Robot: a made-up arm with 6 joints. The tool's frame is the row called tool. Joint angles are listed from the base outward.
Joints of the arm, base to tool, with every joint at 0 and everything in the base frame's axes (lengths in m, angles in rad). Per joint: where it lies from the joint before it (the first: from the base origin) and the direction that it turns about. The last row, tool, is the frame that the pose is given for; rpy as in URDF.
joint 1: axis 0 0 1 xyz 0.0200 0.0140 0.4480
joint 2: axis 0 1 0 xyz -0.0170 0.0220 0.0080
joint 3: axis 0 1 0 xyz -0.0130 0.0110 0.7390
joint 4: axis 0 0 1 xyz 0.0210 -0.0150 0.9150
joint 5: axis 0 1 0 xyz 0.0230 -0.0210 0.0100
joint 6: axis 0 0 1 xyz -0.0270 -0.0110 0.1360
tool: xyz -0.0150 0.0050 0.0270 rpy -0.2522 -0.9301 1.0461
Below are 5 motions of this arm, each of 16 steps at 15 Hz.
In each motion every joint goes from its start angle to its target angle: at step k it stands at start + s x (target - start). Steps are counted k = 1, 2, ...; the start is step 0. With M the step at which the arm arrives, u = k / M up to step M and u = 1 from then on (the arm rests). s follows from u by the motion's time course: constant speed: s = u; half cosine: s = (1 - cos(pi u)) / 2; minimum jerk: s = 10 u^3 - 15 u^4 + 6 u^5.
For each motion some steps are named. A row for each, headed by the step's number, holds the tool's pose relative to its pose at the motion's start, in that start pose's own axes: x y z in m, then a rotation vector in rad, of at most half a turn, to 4 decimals.
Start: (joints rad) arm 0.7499 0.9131 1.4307 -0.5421 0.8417 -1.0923
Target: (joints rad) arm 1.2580 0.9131 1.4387 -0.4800 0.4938 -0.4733
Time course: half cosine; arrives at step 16
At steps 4, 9, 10, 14, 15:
4: -0.0560 0.0722 0.0332 0.0218 -0.0789 -0.0030
9: -0.2070 0.3239 0.1029 0.0478 -0.3237 0.0374
10: -0.2336 0.3808 0.1109 0.0454 -0.3728 0.0552
14: -0.2995 0.5515 0.1206 0.0238 -0.5064 0.1237
15: -0.3054 0.5699 0.1204 0.0203 -0.5196 0.1324

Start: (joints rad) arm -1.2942 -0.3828 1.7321 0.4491 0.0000 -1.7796
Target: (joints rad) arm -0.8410 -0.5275 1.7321 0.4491 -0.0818 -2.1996
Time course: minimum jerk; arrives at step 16
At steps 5, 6, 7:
5: -0.0420 0.0426 0.0324 -0.0788 -0.0614 -0.0035
6: -0.0657 0.0638 0.0477 -0.1180 -0.0951 -0.0065
7: -0.0938 0.0868 0.0636 -0.1608 -0.1346 -0.0109

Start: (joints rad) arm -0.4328 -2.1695 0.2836 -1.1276 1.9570 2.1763
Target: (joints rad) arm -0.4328 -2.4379 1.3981 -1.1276 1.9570 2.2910
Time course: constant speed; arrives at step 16
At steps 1, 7, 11, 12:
1: 0.0109 -0.0337 0.0054 -0.0416 -0.0188 -0.0113
7: 0.0589 -0.2364 0.0908 -0.2930 -0.1294 -0.0763
11: 0.0721 -0.3635 0.1957 -0.4625 -0.2004 -0.1170
12: 0.0728 -0.3932 0.2275 -0.5051 -0.2178 -0.1268

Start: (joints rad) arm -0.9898 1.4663 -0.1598 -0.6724 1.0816 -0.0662
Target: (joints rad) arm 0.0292 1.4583 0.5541 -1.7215 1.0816 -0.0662
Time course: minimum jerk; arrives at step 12
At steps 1, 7, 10, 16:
1: 0.0019 0.0074 -0.0050 -0.0058 0.0004 -0.0045
7: 0.0910 0.6940 -0.9337 -0.8644 -0.2394 -0.5065
10: 0.0569 0.7617 -1.4978 -1.3014 -0.5675 -0.6556
16: 0.0516 0.7565 -1.5623 -1.3497 -0.6137 -0.6670

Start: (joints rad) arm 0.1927 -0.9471 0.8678 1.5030 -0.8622 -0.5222
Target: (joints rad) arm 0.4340 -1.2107 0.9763 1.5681 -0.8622 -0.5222
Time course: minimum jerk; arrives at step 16
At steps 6, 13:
6: -0.0066 0.0760 0.0500 0.0856 -0.0328 0.0228
13: -0.0407 0.2397 0.2110 0.2917 -0.1213 0.0806

